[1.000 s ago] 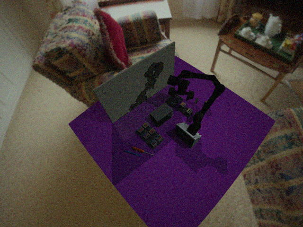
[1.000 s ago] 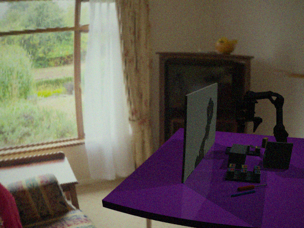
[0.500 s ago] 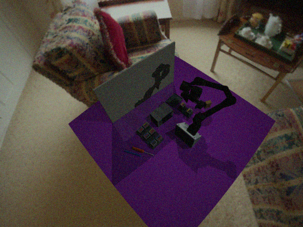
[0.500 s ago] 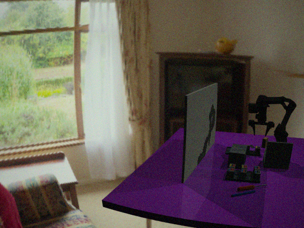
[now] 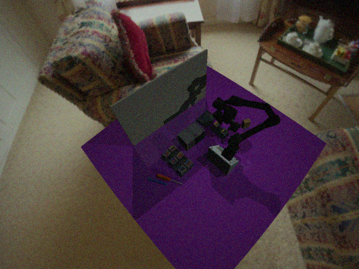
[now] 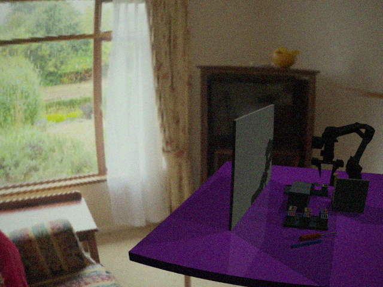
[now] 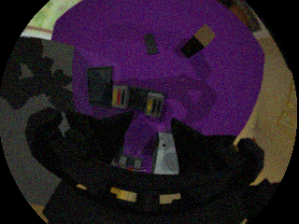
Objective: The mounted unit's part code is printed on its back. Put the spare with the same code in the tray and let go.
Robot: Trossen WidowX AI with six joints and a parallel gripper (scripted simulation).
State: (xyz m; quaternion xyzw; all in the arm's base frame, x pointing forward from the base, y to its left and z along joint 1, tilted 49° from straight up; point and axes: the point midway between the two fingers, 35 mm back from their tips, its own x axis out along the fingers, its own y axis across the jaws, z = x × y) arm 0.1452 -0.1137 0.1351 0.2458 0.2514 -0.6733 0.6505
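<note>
Right now the grey spare is 6 cm below my gripper tip. Round my gripper tip: dark plate: 9 cm below, 4 cm ahead; tan cardboard box: 17 cm to the right, 8 cm behind, 6 cm below; dark hex key: 16 cm to the right, 10 cm below, 3 cm ahead.
</note>
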